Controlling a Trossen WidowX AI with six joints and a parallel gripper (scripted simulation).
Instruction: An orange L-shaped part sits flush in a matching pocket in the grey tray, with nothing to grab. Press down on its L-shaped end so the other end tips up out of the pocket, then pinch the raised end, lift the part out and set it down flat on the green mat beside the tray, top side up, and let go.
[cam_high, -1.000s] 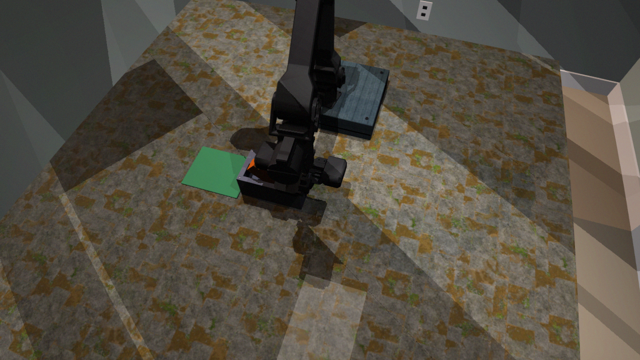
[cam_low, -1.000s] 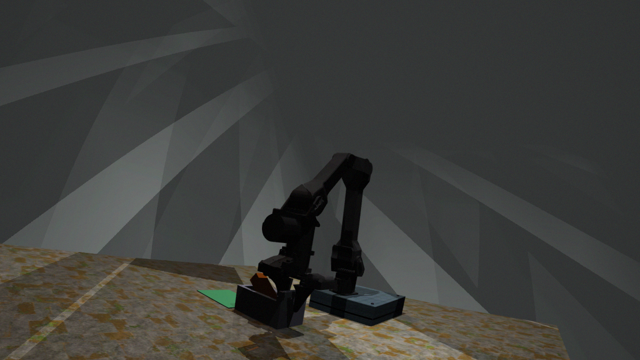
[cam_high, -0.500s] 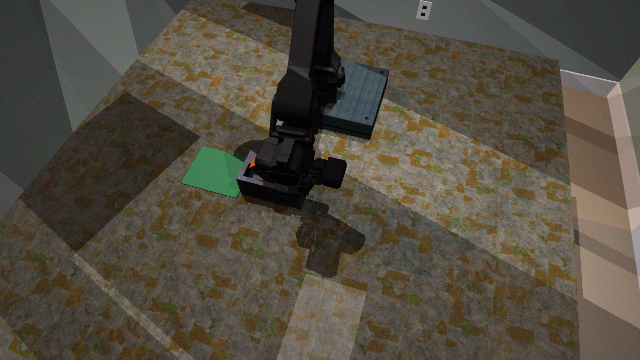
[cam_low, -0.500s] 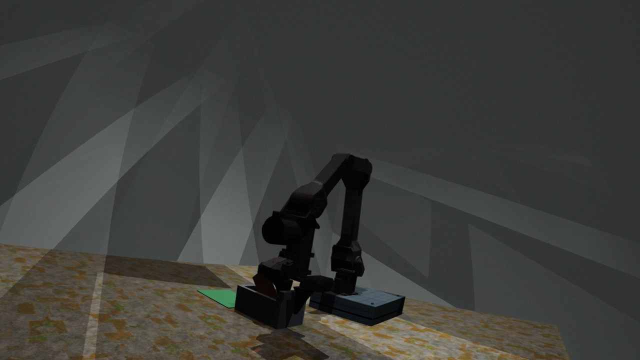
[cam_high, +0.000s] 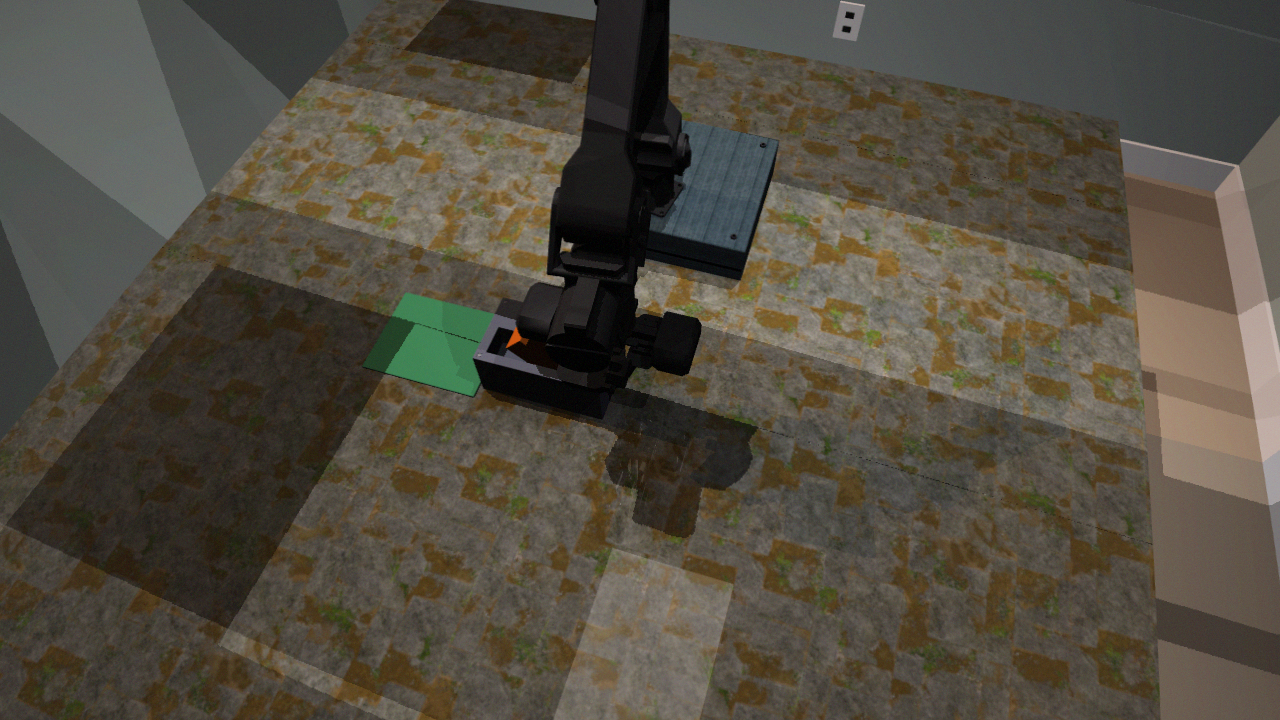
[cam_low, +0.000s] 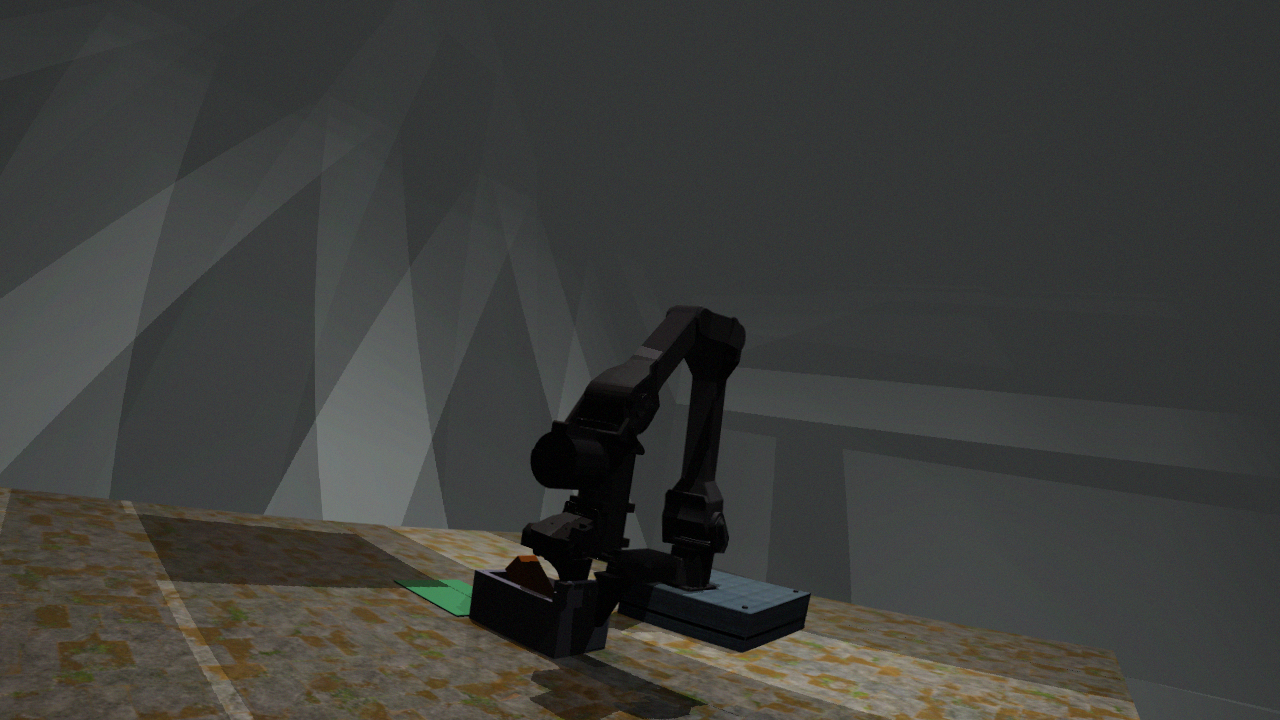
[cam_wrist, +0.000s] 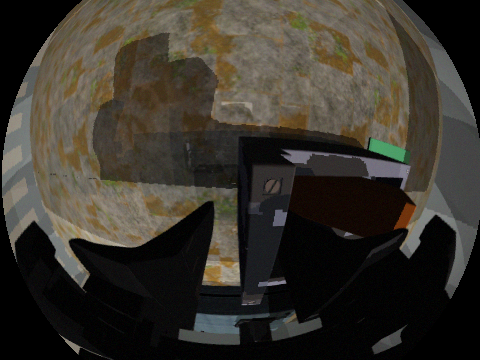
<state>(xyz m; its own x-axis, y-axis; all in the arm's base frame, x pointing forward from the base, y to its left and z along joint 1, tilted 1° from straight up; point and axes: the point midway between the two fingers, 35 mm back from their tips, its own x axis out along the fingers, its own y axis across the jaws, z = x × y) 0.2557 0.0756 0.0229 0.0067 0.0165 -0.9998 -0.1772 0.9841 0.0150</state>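
My gripper tip is 10 mm short of the orange L-shaped part and 50 mm to the left of it. From my gripper tip the other things lie so: green mat: 40 mm ahead, 230 mm to the right, 60 mm below.
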